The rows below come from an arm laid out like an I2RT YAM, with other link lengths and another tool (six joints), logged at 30 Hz.
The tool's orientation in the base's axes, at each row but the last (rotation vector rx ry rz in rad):
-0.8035, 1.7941, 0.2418
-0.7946, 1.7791, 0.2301
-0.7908, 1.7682, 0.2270
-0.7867, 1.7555, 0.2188
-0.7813, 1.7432, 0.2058
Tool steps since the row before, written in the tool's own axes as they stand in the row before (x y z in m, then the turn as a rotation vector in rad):
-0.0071, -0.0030, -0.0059, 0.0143, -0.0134, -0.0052
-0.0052, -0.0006, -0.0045, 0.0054, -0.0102, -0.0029
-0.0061, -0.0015, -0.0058, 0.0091, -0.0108, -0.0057
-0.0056, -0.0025, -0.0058, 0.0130, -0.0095, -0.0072
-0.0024, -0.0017, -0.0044, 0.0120, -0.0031, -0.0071
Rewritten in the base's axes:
-0.0014, -0.0025, 0.0093, 0.0020, -0.0185, -0.0080
-0.0023, -0.0007, 0.0065, 0.0032, -0.0114, -0.0015
-0.0027, -0.0017, 0.0079, 0.0009, -0.0147, -0.0037
-0.0023, -0.0027, 0.0077, -0.0016, -0.0161, -0.0071
-0.0022, -0.0026, 0.0041, -0.0052, -0.0107, -0.0078

